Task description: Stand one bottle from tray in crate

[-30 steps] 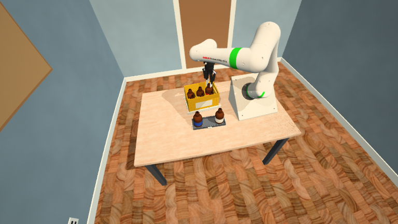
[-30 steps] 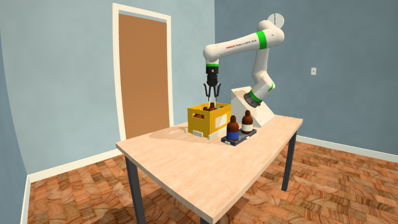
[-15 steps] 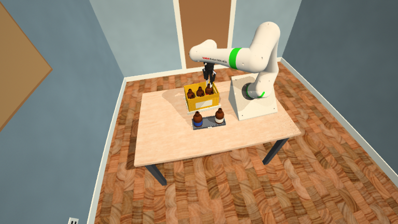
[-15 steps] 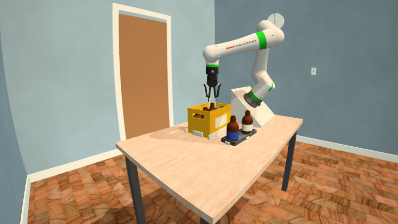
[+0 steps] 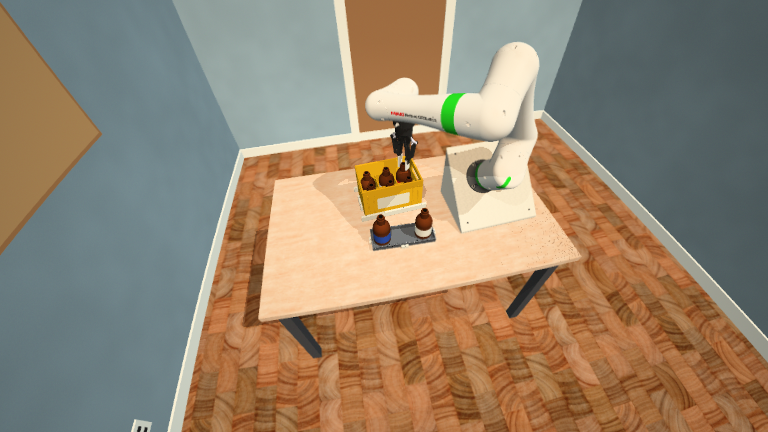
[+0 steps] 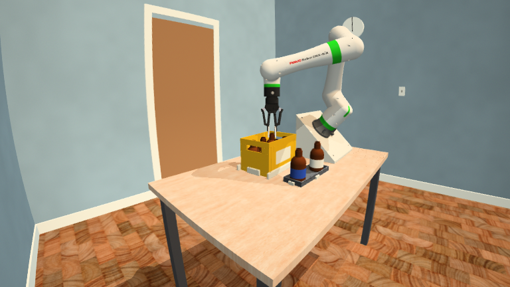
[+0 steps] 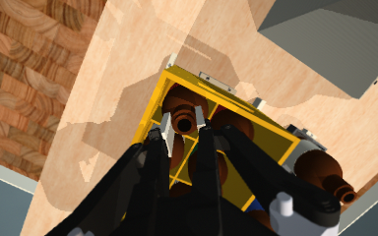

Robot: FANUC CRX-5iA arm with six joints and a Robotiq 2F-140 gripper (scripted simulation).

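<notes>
My hand is 80 mm short of the yellow crate, 60 mm to the right of it and 100 mm above it. The rest, counted from my hand: dark tray: 30 mm ahead, 290 mm to the left, 170 mm below; blue-labelled bottle: 120 mm ahead, 300 mm to the left, 100 mm below.
</notes>
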